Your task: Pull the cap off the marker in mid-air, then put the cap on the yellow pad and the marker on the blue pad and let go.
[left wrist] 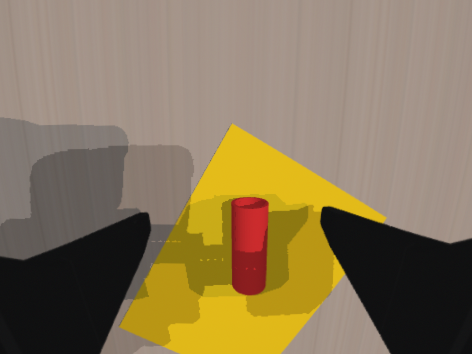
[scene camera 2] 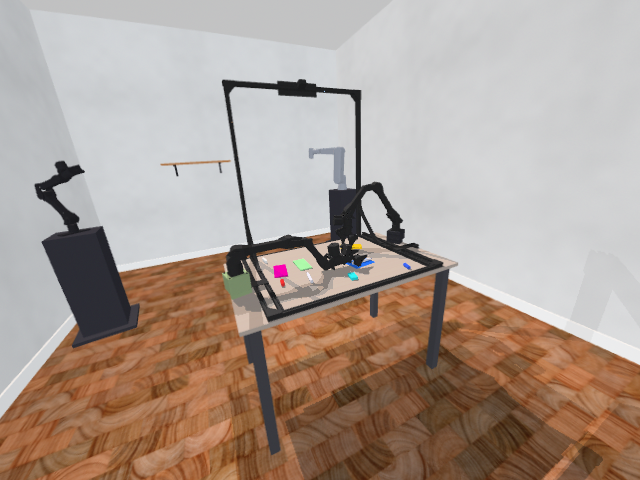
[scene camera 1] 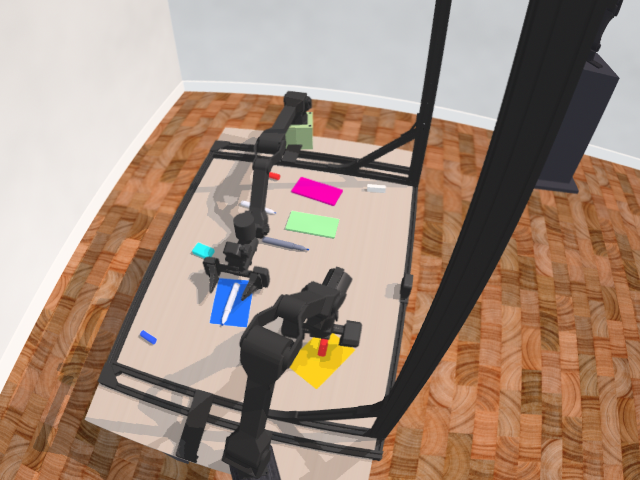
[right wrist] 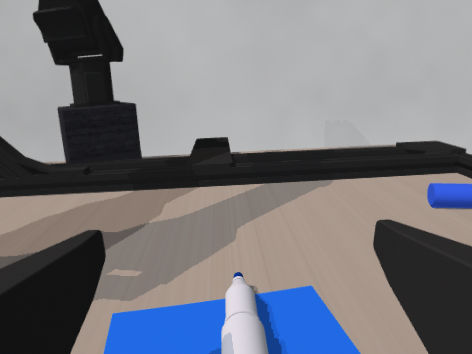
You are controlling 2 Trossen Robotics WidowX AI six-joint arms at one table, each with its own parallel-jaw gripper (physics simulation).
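Frame: origin at the left arm's base, x ahead, y left, z up, level; centimetres.
Seen in the pictures: left gripper, fingertip midpoint: point(left wrist: 236, 218) point(scene camera 1: 321, 340); right gripper, fingertip midpoint: point(scene camera 2: 362, 252) point(scene camera 1: 225, 296) point(right wrist: 240, 239); left arm's base, origin of the base link: point(scene camera 2: 395, 229) point(scene camera 1: 251, 463) point(right wrist: 94, 105); right arm's base, origin of the base link: point(scene camera 2: 235, 273) point(scene camera 1: 298, 119).
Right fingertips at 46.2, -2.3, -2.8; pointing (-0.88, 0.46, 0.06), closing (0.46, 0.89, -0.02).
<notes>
Pixels of each thing's top centre, then the offset from my right fingertips to it, as dx, dy, dz.
- red cap, middle of its top: point(left wrist: 252, 254) point(scene camera 1: 323, 345) -17.8, -21.6, -4.1
- uncapped white marker, middle of its top: point(scene camera 1: 229, 303) +0.4, -0.2, -4.2
- blue pad, middle of its top: point(scene camera 1: 232, 301) point(scene camera 2: 360, 262) +1.7, -1.0, -5.9
- blue cap, middle of its top: point(right wrist: 461, 184) point(scene camera 1: 147, 335) -5.3, +24.7, -3.9
- cyan block, middle of its top: point(scene camera 1: 202, 249) +20.6, +5.1, -4.5
- grey marker, middle of its top: point(scene camera 1: 285, 242) +16.7, -19.7, -4.1
- green pad, middle of its top: point(scene camera 1: 312, 223) point(scene camera 2: 302, 263) +22.6, -29.2, -5.2
- magenta pad, middle of its top: point(scene camera 1: 317, 190) point(scene camera 2: 280, 270) +36.1, -34.1, -5.2
- white block, middle of its top: point(scene camera 1: 376, 186) +31.8, -53.1, -3.8
- red piece, middle of its top: point(scene camera 1: 272, 173) +46.4, -21.4, -3.9
The red cap point(scene camera 1: 323, 347) point(left wrist: 249, 246) lies on the yellow pad point(scene camera 1: 316, 375) point(left wrist: 235, 160), within the pad's edges. My left gripper point(left wrist: 236, 218) is open above the pad, one finger on each side of the cap and apart from it. The uncapped white marker point(scene camera 1: 230, 303) point(right wrist: 243, 320) lies on the blue pad point(scene camera 1: 238, 315) point(right wrist: 150, 330), its blue tip at the pad's edge in the right wrist view. My right gripper point(scene camera 1: 227, 294) point(right wrist: 240, 239) is open above the marker, its fingers apart from it. In scene camera 1 the left arm hides the left fingertips.
A blue cap point(scene camera 1: 147, 337) point(right wrist: 450, 195) lies at the lower left. A cyan block point(scene camera 1: 202, 250), a grey marker point(scene camera 1: 285, 243), a green pad point(scene camera 1: 312, 224), a magenta pad point(scene camera 1: 316, 191), a white block point(scene camera 1: 376, 188) and a red piece point(scene camera 1: 274, 176) lie farther back. A black frame point(scene camera 1: 413, 222) edges the table.
</notes>
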